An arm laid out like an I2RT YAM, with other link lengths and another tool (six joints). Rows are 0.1 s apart.
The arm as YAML. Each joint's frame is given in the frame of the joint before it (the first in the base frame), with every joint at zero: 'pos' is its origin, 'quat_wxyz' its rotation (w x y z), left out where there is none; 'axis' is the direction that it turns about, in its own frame. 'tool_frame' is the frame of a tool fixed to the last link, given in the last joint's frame.
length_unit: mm
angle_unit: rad
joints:
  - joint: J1
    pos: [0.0, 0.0, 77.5]
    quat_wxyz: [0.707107, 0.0, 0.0, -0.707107]
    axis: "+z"
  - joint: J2
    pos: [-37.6, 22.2, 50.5]
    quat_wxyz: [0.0, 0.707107, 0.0, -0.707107]
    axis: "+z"
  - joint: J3
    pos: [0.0, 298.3, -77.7]
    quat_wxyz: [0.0, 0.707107, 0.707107, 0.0]
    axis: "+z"
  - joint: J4
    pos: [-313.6, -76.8, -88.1]
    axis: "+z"
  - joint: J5
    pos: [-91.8, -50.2, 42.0]
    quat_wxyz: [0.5, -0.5, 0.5, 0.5]
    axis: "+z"
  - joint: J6
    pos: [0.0, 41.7, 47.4]
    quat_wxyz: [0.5, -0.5, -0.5, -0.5]
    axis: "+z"
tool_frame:
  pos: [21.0, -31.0, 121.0]
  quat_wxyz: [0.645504, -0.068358, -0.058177, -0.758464]
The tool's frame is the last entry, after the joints.
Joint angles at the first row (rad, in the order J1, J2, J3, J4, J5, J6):
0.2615 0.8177 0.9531 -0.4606 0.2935 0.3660
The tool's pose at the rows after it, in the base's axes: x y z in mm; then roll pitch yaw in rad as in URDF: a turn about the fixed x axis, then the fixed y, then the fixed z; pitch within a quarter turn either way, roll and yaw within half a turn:
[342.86 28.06 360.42 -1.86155 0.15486 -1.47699]
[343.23 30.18 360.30 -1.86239 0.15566 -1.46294]
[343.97 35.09 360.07 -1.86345 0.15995 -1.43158]
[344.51 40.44 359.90 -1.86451 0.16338 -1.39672]
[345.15 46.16 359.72 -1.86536 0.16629 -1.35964]
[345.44 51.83 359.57 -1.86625 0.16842 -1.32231]
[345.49 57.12 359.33 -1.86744 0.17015 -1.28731]
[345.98 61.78 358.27 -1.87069 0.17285 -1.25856]
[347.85 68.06 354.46 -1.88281 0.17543 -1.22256]
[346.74 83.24 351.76 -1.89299 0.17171 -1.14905]
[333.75 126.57 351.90 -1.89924 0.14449 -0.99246]
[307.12 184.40 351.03 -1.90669 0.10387 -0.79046]
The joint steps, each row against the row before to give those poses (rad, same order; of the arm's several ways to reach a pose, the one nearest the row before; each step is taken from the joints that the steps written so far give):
0.0000 0.0004 0.0000 0.0000 -0.0007 -0.0019
0.0000 0.0000 0.0000 0.0004 -0.0137 -0.0038
0.0000 0.0000 0.0000 0.0011 -0.0313 -0.0061
0.0000 -0.0004 0.0000 0.0008 -0.0344 -0.0080
0.0000 0.0004 0.0000 0.0015 -0.0362 -0.0092
0.0000 0.0000 0.0000 0.0007 -0.0362 -0.0099
0.0000 0.0000 0.0000 0.0001 -0.0340 -0.0095
0.0000 0.0026 0.0000 0.0000 -0.0286 -0.0069
0.0000 0.0103 0.0000 -0.0012 -0.0366 -0.0107
0.0214 0.0065 0.0000 -0.0027 -0.0492 -0.0225
0.1167 -0.0003 0.0000 -0.0030 -0.0290 -0.0400
0.1770 0.0007 -0.0050 0.0042 -0.0103 -0.0477

